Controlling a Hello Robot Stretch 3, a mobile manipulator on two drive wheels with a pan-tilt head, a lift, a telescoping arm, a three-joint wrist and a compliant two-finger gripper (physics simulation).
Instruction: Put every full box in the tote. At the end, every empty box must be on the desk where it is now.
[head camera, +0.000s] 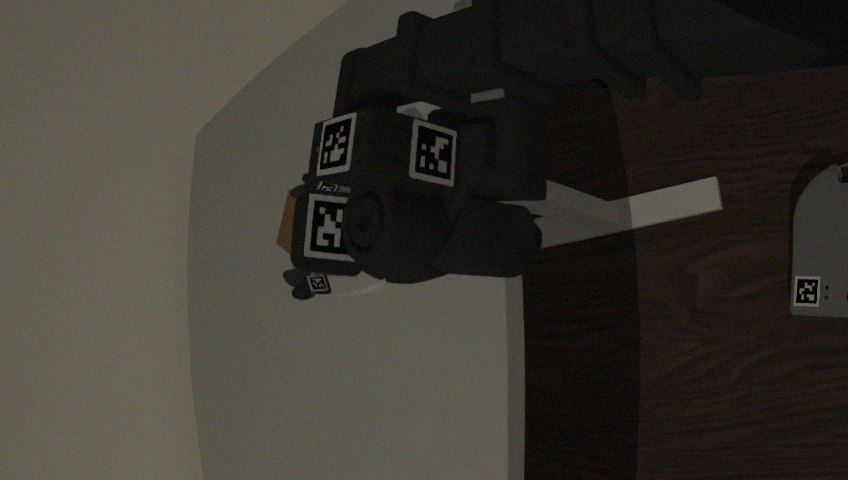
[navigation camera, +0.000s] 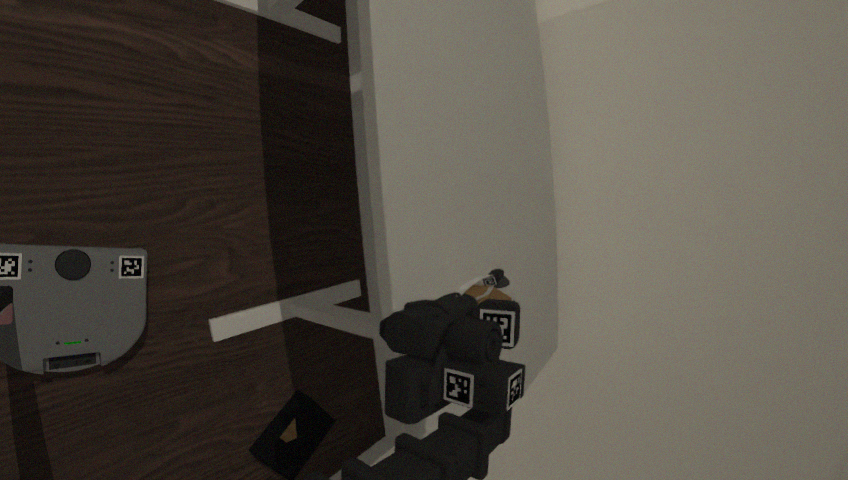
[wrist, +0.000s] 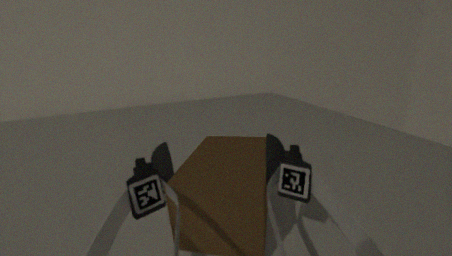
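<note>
A brown box (head camera: 285, 226) (navigation camera: 487, 293) (wrist: 225, 195) sits between the fingers of my gripper (head camera: 295, 234) (navigation camera: 498, 285) (wrist: 217, 155), which is shut on it. In the wrist view a finger pad is at each side of the box. The box is over the pale desk (head camera: 357, 386) (navigation camera: 452, 148) (wrist: 75, 150); its height above the top is hard to tell. The dark tote (navigation camera: 309, 419) stands on the floor at the bottom of the navigation view, with a brown patch (navigation camera: 289, 430) inside it, probably another box. No other box shows on the desk, and my wrist hides part of the top.
My grey base (head camera: 824, 237) (navigation camera: 107, 309) stands on the dark wooden floor (head camera: 714, 386) (navigation camera: 148, 148). A white desk foot (head camera: 678, 202) (navigation camera: 255, 321) reaches out over the floor between the desk and my base. A pale wall (head camera: 89, 237) (navigation camera: 684, 237) (wrist: 200, 50) rises behind the desk.
</note>
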